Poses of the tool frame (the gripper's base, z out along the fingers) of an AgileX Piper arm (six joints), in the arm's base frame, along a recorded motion.
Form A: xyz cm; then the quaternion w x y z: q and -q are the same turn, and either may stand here.
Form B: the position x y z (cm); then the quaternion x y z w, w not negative. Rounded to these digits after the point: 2 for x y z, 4 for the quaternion.
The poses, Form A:
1: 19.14 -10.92 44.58 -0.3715 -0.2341 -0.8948 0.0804
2: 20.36 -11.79 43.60 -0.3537 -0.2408 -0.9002 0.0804
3: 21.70 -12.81 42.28 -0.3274 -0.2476 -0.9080 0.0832
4: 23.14 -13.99 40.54 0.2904 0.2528 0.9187 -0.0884
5: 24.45 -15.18 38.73 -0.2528 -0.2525 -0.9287 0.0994
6: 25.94 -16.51 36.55 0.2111 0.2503 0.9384 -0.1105
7: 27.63 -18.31 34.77 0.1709 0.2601 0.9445 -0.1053
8: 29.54 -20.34 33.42 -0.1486 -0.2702 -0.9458 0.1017
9: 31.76 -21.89 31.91 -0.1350 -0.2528 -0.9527 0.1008
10: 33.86 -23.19 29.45 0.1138 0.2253 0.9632 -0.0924
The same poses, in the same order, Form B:
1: 19.14 -10.92 44.58 0.2341 0.8948 -0.0804 0.3715
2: 20.36 -11.79 43.60 0.2408 0.9002 -0.0804 0.3537
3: 21.70 -12.81 42.28 0.2476 0.9080 -0.0832 0.3274
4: 23.14 -13.99 40.54 0.2528 0.9187 -0.0884 0.2904
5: 24.45 -15.18 38.73 0.2525 0.9287 -0.0994 0.2528
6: 25.94 -16.51 36.55 0.2503 0.9384 -0.1105 0.2111
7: 27.63 -18.31 34.77 0.2601 0.9445 -0.1053 0.1709
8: 29.54 -20.34 33.42 0.2702 0.9458 -0.1017 0.1486
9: 31.76 -21.89 31.91 0.2528 0.9527 -0.1008 0.1350
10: 33.86 -23.19 29.45 0.2253 0.9632 -0.0924 0.1138
